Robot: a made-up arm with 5 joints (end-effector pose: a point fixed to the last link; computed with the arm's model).
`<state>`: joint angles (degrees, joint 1 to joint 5).
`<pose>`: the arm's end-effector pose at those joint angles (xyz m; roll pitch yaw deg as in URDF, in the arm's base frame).
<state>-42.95 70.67 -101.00 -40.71 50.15</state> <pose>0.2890 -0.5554 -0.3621 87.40 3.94 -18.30</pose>
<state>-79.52 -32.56 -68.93 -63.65 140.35</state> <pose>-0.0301 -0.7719 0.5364 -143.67 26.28 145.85</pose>
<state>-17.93 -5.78 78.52 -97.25 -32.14</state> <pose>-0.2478 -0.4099 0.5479 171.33 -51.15 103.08</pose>
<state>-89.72 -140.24 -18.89 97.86 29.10</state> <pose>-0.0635 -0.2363 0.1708 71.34 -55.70 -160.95</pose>
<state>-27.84 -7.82 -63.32 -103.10 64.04</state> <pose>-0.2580 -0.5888 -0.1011 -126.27 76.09 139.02</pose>
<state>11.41 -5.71 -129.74 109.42 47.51</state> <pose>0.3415 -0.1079 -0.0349 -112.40 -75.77 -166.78</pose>
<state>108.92 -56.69 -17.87 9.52 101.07</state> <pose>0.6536 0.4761 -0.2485 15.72 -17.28 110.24</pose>
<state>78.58 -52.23 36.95 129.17 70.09</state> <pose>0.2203 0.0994 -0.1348 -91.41 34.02 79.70</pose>
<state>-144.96 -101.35 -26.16 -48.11 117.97</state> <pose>0.6605 0.0747 0.6680 -70.76 -51.14 -179.80</pose>
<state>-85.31 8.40 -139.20 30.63 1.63</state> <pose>0.4412 -0.3426 -0.0879 45.79 -31.06 21.44</pose>
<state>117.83 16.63 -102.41 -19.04 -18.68</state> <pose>0.1971 0.6612 0.4114 -134.72 15.21 35.30</pose>
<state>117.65 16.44 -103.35 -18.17 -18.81</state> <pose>0.2044 0.6538 0.4147 -133.98 15.44 34.63</pose>
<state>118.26 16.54 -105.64 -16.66 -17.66</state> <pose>0.2204 0.6294 0.4340 -131.36 14.48 32.90</pose>
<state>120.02 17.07 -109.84 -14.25 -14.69</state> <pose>0.2488 0.5783 0.4716 -125.94 12.34 29.54</pose>
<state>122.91 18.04 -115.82 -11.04 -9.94</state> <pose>0.2889 0.4979 0.5164 -117.75 10.18 24.37</pose>
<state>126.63 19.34 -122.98 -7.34 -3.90</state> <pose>0.3364 0.3951 0.5507 -107.70 9.66 17.97</pose>
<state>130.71 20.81 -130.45 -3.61 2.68</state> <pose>0.3849 0.2860 0.5620 -97.37 11.71 11.65</pose>
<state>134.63 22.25 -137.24 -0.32 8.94</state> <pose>0.4274 0.1896 0.5505 -88.41 15.76 6.74</pose>
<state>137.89 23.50 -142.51 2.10 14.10</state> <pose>0.4592 0.1193 0.5279 -81.77 20.17 3.72</pose>
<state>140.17 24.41 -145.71 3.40 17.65</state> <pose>0.4782 0.0784 0.5090 -77.74 23.34 2.14</pose>
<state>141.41 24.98 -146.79 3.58 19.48</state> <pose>0.4855 0.0629 0.5023 -76.12 24.56 1.38</pose>
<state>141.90 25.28 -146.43 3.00 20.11</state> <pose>0.4848 0.0633 0.5060 -76.08 24.25 0.97</pose>
